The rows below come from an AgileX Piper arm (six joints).
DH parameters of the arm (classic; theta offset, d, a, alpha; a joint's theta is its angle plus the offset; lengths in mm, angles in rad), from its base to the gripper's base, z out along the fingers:
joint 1: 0 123 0 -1.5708
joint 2: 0.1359 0 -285.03 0
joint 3: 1.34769 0 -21.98 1.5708
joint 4: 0 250.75 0 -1.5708
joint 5: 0 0 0 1.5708
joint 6: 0 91 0 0
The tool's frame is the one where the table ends.
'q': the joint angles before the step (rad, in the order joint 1, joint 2, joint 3, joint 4, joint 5, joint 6). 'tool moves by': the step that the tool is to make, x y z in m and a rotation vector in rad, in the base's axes. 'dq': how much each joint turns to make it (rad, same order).
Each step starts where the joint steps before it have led.
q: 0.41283, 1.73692, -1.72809, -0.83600, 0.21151, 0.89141
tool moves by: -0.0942, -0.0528, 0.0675, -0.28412, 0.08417, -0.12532
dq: 0.01368, -0.29064, 0.01224, 0.27418, 0.43120, -0.56777
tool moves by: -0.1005, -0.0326, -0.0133, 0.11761, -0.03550, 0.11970
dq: 0.00088, -0.38825, 0.38024, 0.18342, -0.10067, -0.06615
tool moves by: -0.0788, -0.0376, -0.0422, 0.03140, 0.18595, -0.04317
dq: -0.00015, -0.30334, 0.22819, 0.08110, 0.24501, -0.00031
